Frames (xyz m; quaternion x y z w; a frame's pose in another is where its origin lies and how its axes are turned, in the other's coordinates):
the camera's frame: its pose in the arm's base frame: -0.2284 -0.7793 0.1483 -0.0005 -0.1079 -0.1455 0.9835
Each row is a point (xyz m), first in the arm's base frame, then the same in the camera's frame.
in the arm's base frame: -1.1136 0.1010 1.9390
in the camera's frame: -0.6987 0.6441 1.9652
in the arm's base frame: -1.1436 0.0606 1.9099
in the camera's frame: -0.7213 0.5959 1.9419
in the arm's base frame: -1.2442 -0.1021 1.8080
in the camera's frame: -0.7904 0.4082 1.8584
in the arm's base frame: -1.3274 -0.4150 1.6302
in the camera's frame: -0.8164 0.0793 1.6923
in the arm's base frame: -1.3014 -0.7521 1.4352
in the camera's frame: -0.7371 -0.2420 1.4854
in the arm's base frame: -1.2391 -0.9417 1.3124
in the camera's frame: -0.6507 -0.4095 1.3461
